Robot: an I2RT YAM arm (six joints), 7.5 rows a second.
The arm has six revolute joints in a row. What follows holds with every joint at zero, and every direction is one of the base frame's.
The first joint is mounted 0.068 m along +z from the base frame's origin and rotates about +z.
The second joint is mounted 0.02 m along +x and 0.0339 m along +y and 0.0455 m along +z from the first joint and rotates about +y.
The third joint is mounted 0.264 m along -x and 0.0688 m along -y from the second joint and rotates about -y.
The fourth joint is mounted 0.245 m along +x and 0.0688 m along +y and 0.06 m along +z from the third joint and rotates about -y.
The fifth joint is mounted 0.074 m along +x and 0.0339 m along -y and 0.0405 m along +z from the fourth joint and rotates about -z.
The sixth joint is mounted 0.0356 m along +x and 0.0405 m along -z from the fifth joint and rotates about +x.
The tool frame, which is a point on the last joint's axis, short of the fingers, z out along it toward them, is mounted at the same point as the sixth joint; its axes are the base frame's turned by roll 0, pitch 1.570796 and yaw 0 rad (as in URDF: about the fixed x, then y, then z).
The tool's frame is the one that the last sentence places.
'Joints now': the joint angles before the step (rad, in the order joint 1, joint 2, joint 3, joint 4, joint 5, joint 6). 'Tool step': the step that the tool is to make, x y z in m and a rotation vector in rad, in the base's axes. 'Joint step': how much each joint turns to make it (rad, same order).
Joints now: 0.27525, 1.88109, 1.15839, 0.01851, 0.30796, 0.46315
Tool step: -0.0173, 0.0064, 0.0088, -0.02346, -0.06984, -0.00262
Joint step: 0.03238, -0.07024, -0.07936, 0.07330, 0.05386, -0.01218
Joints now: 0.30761, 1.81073, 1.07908, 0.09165, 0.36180, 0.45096
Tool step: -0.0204, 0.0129, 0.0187, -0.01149, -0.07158, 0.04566
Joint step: 0.05130, -0.09165, -0.05886, 0.04091, 0.02406, -0.02689
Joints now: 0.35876, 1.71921, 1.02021, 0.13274, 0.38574, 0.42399
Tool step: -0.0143, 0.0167, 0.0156, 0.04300, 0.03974, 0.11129
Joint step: 0.04864, -0.05515, 0.01716, -0.09724, -0.08239, 0.01225
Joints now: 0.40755, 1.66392, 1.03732, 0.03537, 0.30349, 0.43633
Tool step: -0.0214, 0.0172, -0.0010, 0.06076, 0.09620, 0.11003
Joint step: 0.05886, -0.04064, -0.01845, -0.09601, -0.09771, 0.04890
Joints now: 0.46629, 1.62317, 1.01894, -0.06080, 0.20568, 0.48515
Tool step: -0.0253, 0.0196, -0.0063, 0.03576, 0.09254, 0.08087
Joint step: 0.07931, -0.03068, -0.03166, -0.07307, -0.05039, 0.05799
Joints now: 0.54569, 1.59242, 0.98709, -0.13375, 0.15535, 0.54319
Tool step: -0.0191, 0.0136, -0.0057, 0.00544, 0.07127, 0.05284
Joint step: 0.06218, -0.01502, -0.01839, -0.05884, -0.02354, 0.03804
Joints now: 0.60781, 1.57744, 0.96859, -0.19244, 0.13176, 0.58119
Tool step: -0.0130, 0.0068, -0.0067, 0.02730, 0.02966, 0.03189
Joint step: 0.03715, -0.01345, -0.03795, 0.01273, -0.02490, 0.03134
